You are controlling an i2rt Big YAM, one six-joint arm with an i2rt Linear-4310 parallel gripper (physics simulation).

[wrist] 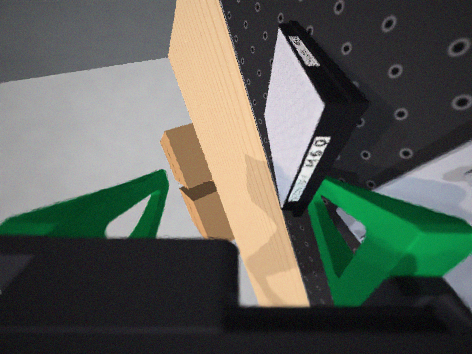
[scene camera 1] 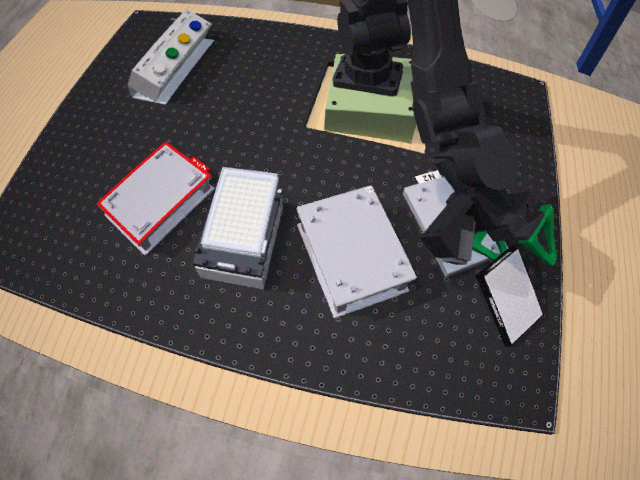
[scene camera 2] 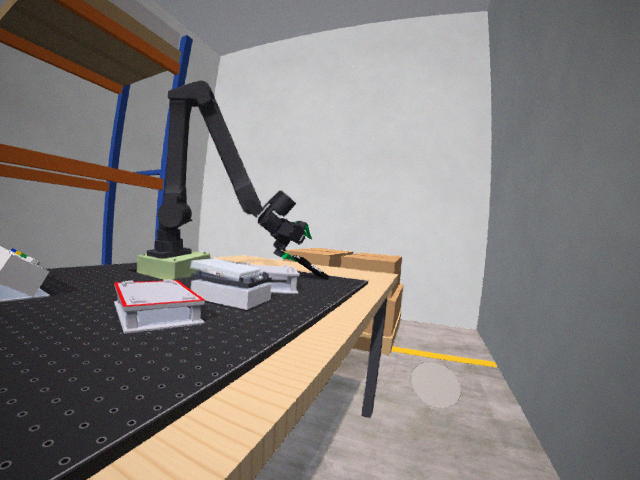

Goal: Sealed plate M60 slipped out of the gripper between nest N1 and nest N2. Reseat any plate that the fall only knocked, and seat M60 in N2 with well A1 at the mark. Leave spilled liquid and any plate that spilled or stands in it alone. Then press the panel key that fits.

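Frame: origin at the arm's base, x right, y ahead, z up, level; millimetres.
Seen in the pictures: gripper, fingertip midpoint: (wrist: 235,177) (scene camera 1: 529,263) (scene camera 2: 304,250); arm's base, origin of the base link: (scene camera 1: 368,77) (scene camera 2: 169,254).
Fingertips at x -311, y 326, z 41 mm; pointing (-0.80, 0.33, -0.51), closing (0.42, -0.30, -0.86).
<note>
Pixels of each thing's top centre, then the offset from my fingertips to it.
- N2, middle of its top: (scene camera 1: 459,215) dx +103, dy -91, dz -68 mm
- white well plate, middle of its top: (scene camera 1: 239,205) (scene camera 2: 226,262) dx +421, dy +28, dz -14 mm
- key panel, middle of its top: (scene camera 1: 167,37) (scene camera 2: 11,247) dx +728, dy -307, dz -12 mm
- pale pegged platform, middle of its top: (scene camera 1: 356,238) (scene camera 2: 267,264) dx +251, dy +20, dz -32 mm
- red-rimmed platform, middle of its top: (scene camera 1: 151,187) (scene camera 2: 155,287) dx +587, dy +18, dz -50 mm
M60 (scene camera 1: 518,298) (scene camera 2: 311,267) (wrist: 292,112), a black-sided plate with a pale face, is steeply tilted beside N2, at the mat's right edge. Its label shows in the wrist view; what it leans on is hidden. My gripper (scene camera 1: 521,248) (scene camera 2: 298,243) (wrist: 235,177) is open and empty; M60 lies beyond the green fingertips, nearer the right one in the wrist view. N2 (scene camera 1: 429,198) is partly hidden under the arm. A white well plate (scene camera 1: 240,211) (scene camera 2: 227,268) sits on a dark-topped grey base and looks slightly tilted. The key panel (scene camera 1: 149,82) has blue, yellow, green and white keys.
A pale pegged platform (scene camera 1: 356,248) stands left of N2. A red-rimmed platform (scene camera 1: 155,191) (scene camera 2: 157,293) stands farther left; its tag is unreadable. The arm's green base block (scene camera 1: 369,121) (scene camera 2: 165,266) is at the back. Cardboard boxes (scene camera 2: 374,262) (wrist: 187,155) stand beyond the wooden table edge.
</note>
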